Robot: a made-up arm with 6 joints.
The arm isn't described. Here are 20 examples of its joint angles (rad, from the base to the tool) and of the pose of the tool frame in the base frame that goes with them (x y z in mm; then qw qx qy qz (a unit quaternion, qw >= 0)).
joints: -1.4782 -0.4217 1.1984 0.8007 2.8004 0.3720
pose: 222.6 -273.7 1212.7 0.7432 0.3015 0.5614 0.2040
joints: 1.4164 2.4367 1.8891 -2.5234 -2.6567 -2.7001
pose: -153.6 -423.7 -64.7 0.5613 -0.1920 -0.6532 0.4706
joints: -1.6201 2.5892 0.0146 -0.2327 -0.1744 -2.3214
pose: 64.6 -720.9 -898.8 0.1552 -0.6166 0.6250 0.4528
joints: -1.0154 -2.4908 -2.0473 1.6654 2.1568 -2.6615
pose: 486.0 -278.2 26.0 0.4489 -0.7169 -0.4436 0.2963
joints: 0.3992 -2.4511 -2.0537 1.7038 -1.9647 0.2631
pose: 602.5 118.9 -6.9 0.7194 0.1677 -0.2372 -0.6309
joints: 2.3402 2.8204 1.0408 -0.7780 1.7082 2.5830
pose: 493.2 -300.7 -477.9 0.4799 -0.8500 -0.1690 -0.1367
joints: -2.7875 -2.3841 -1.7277 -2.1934 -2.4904 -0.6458
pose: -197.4 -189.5 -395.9 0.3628 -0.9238 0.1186 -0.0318
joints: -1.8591 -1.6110 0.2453 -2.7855 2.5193 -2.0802
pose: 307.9 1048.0 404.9 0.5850 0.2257 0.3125 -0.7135
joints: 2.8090 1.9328 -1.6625 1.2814 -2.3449 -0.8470
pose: -341.7 231.1 1047.0 0.8375 0.3451 0.3614 0.2211
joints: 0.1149 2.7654 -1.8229 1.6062 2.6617 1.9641
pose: 674.8 273.9 491.9 0.3273 0.1653 0.8349 0.4104
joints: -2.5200 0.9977 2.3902 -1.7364 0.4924 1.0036
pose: -42.5 69.5 -454.8 0.5665 0.4393 0.6936 -0.0703
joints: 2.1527 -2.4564 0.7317 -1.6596 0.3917 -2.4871
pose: 836.3 -1003.5 -69.9 0.5742 -0.7478 0.3330 -0.0099
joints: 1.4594 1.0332 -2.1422 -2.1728 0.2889 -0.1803
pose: 23.9 -675.8 1067.0 0.7781 -0.2362 -0.0167 -0.5818
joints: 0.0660 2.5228 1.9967 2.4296 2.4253 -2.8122
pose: -421.2 119.0 -164.0 0.9294 0.0143 0.1372 0.3422
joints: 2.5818 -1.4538 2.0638 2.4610 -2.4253 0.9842
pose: -5.1 102.8 995.7 0.6414 0.5463 0.5106 -0.1715
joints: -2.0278 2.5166 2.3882 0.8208 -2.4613 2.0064
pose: 233.3 497.0 129.7 0.3413 0.2494 0.0703 -0.9035
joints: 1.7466 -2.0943 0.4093 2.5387 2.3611 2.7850
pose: 67.6 -1003.8 -35.2 0.2438 -0.3337 -0.1548 0.8974
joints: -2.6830 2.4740 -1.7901 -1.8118 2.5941 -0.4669
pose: -621.2 -208.8 629.1 0.1091 -0.8143 -0.2991 0.4853
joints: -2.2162 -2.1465 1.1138 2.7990 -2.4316 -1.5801
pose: 531.4 781.6 673.3 0.3974 0.0085 -0.4266 -0.8124
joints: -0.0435 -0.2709 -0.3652 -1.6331 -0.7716 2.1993
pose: -717.1 225.1 1605.0 0.3187 -0.5152 -0.7951 0.0287
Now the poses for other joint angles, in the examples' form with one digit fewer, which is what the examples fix.
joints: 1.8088 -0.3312 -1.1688 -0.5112 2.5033 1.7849
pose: 231 -796 920 0.413 0.624 0.200 0.633
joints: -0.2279 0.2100 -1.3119 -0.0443 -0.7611 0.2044
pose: -871 358 1116 0.186 0.156 0.885 0.398
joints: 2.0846 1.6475 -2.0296 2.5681 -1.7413 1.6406
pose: 7 197 1220 0.292 -0.687 -0.601 0.285
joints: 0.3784 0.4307 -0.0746 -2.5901 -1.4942 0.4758
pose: 564 349 1528 0.223 0.900 0.373 -0.039
